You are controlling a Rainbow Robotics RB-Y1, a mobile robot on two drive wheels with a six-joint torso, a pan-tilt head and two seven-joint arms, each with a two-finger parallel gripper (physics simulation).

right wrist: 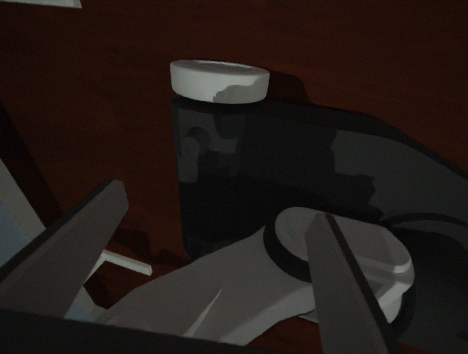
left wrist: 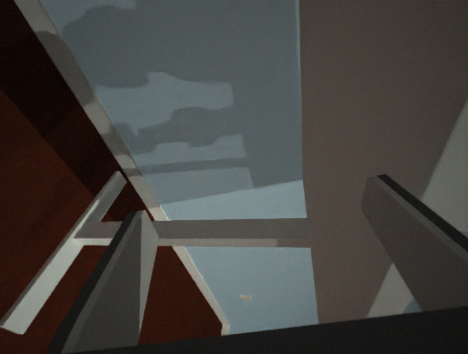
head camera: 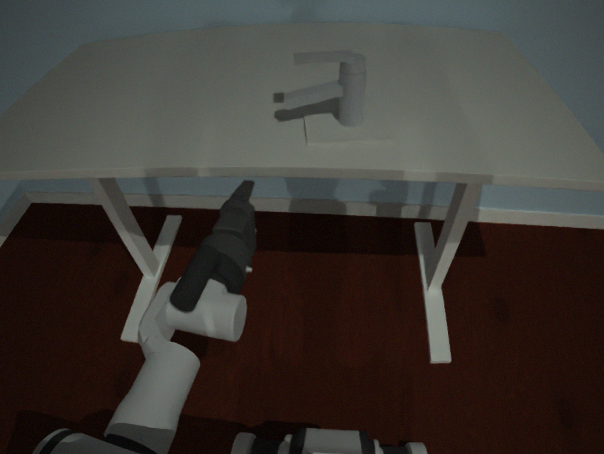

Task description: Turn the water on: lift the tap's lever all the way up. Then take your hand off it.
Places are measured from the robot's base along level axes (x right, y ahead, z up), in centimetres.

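Where they show: left gripper, fingertip midpoint: (left wrist: 255, 208) (head camera: 250, 206); right gripper, fingertip midpoint: (right wrist: 218, 208).
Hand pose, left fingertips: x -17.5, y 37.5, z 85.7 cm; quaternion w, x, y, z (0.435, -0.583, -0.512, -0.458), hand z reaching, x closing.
Observation:
Each offset is from my left fingertips to the top centre of the thing. "spot": to the spot under its first point.
A grey tap @(spot: dz +16.0, dx +18.7, dy +12.0 cm) (head camera: 352, 100) stands upright on a thin square base plate @(spot: dz +10.0, dx +12.9, dy +10.2 cm) (head camera: 320, 132) on the table. Its lever @(dz +24.2, dx +13.5, dy +13.6 cm) (head camera: 320, 57) points to the left of the picture from the tap's top, roughly level, above the spout @(dz +18.5, dx +11.7, dy +13.4 cm) (head camera: 312, 93). My left gripper (head camera: 248, 185) (left wrist: 255, 208) is open and empty, just in front of the table's front edge, apart from the tap and lower than the lever. The tap does not show in the left wrist view. My right gripper (right wrist: 218, 208) is open and empty, beside the robot's own dark base (right wrist: 260, 165).
The white table's front edge (head camera: 300, 172) runs across the head view, and the table's underside (left wrist: 345, 125) shows in the left wrist view. Table legs (head camera: 127, 230) (head camera: 452, 235) stand on the dark red floor. A blue wall (head camera: 150, 15) is behind the table.

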